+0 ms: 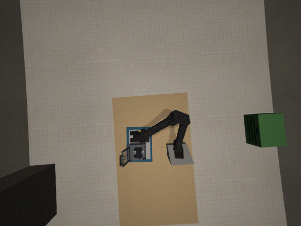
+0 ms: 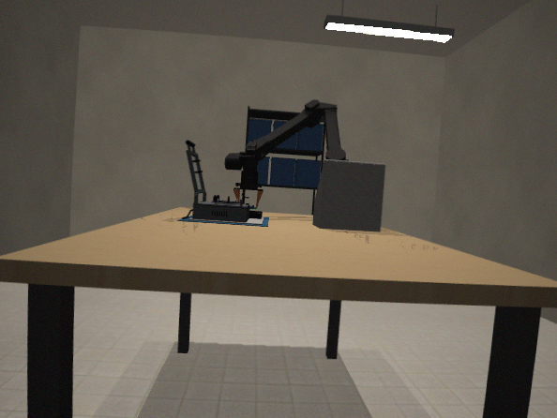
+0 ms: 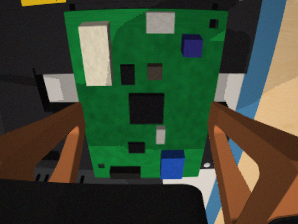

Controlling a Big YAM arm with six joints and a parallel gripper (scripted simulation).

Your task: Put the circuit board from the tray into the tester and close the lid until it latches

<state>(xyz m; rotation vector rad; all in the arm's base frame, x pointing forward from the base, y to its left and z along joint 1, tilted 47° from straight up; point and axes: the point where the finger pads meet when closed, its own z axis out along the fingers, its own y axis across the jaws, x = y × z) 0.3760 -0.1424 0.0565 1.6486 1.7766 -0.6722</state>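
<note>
My gripper is now right at the green circuit board. From my hand the other things lie so: black latch hook: 230 mm to the left, 40 mm above, 10 mm behind; then dark pin plate: 180 mm to the left, 60 mm ahead, 20 mm above; then tester lid: 180 mm to the left, 180 mm ahead, 130 mm above.
</note>
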